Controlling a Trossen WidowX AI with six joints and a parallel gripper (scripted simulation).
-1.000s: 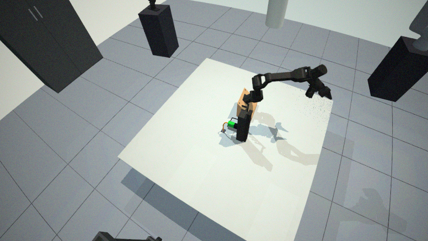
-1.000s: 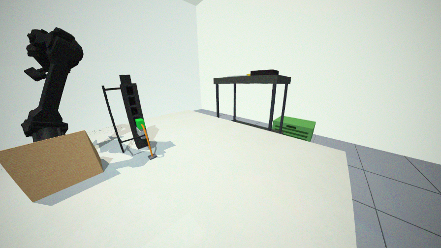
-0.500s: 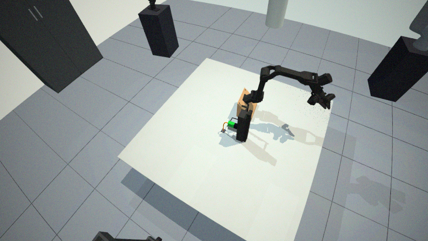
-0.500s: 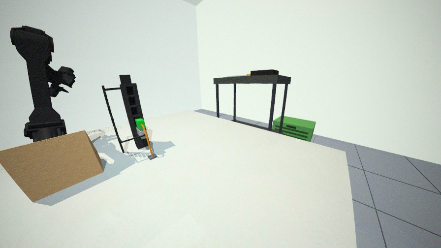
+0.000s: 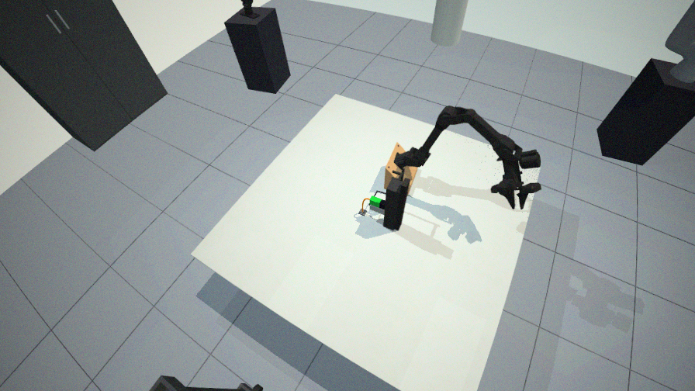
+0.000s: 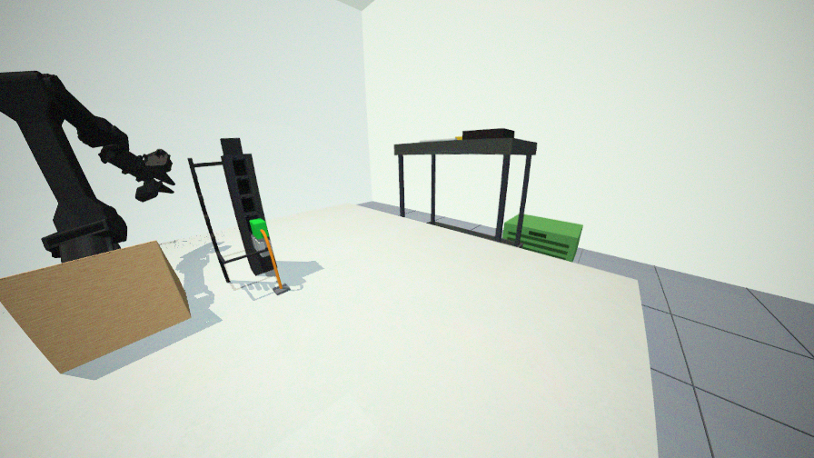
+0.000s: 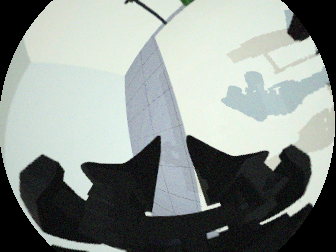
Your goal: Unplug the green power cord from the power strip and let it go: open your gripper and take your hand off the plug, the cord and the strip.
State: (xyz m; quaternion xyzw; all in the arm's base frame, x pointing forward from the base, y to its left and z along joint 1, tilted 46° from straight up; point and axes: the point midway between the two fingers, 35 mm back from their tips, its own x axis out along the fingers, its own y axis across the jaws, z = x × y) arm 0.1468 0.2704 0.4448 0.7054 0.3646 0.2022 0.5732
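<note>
Right now my gripper tip is 90 mm short of the green plug, 540 mm to the left of it and 70 mm above it. From my gripper tip the other things lie so: grey piece 80 mm ahead, 620 mm to the right, 210 mm below.
</note>
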